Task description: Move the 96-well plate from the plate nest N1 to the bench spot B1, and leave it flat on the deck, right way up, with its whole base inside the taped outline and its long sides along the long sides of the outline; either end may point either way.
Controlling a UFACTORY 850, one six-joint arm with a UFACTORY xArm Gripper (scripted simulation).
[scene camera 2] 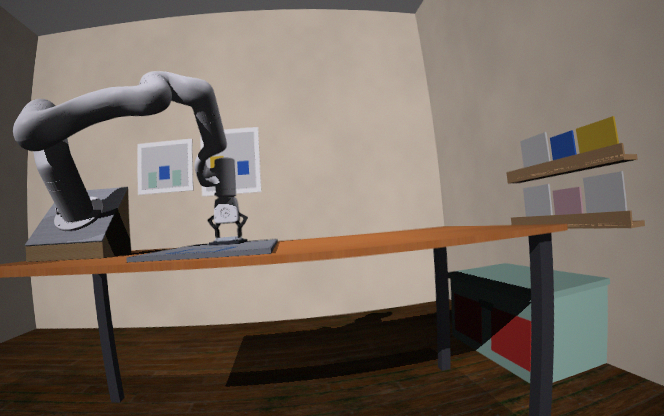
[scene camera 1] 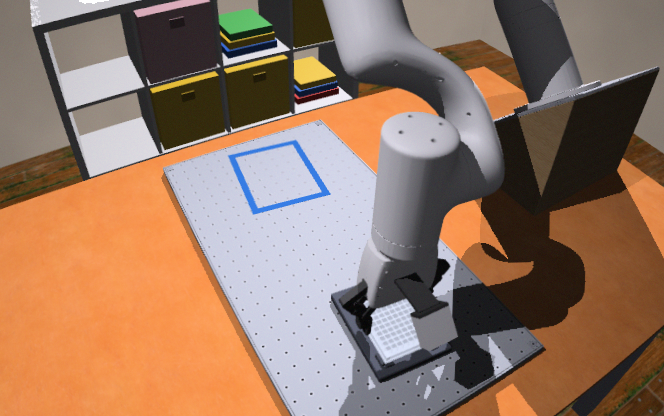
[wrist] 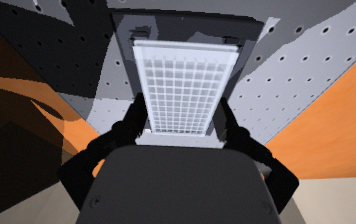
Labels:
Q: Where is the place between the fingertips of my gripper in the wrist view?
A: At 181, 104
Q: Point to a 96-well plate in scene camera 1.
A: At 405, 343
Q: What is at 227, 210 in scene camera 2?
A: My gripper.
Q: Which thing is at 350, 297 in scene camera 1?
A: My gripper.

